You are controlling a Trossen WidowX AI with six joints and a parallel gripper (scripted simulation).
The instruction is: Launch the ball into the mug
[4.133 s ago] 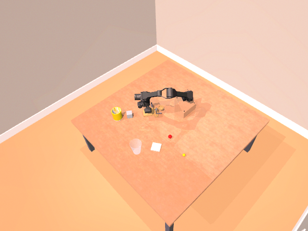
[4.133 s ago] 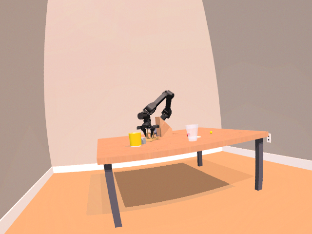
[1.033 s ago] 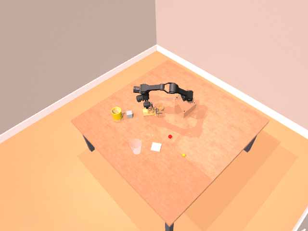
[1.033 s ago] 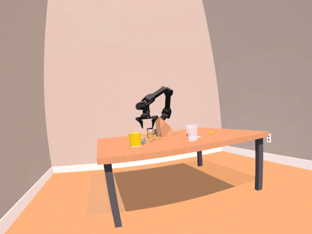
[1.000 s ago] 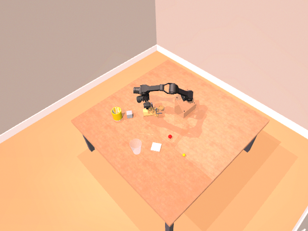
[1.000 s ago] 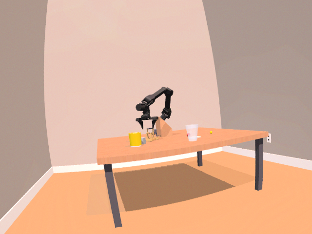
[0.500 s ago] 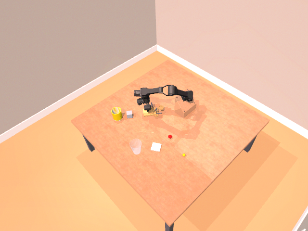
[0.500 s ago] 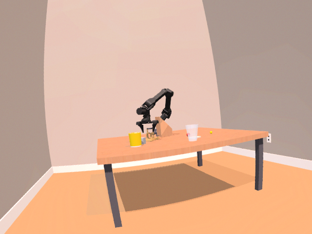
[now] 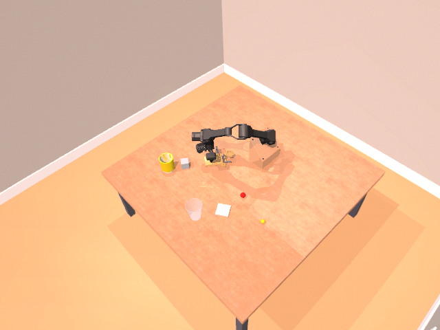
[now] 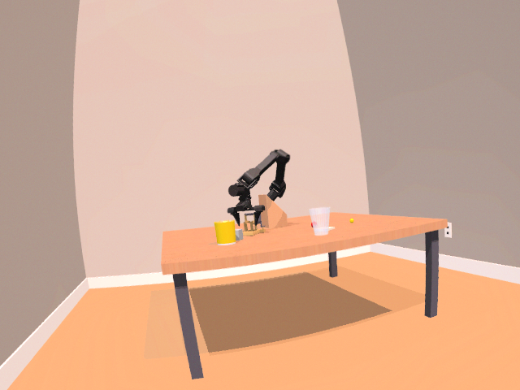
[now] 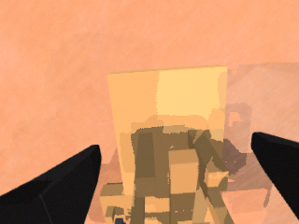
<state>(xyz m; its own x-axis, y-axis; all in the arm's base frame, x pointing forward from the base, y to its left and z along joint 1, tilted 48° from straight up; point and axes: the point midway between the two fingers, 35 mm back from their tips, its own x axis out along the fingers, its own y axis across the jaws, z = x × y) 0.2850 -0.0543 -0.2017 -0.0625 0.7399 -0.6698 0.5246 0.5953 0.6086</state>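
The red ball is 3 cm ahead of my gripper tip, 35 cm to the left of it and 3 cm below it. The rest, counted from my gripper tip: yellow mug (24 cm ahead, 14 cm to the right, 2 cm below); grey cube (15 cm ahead, 8 cm to the right, 2 cm below); wooden catapult (5 cm behind, 5 cm to the left, 1 cm above).
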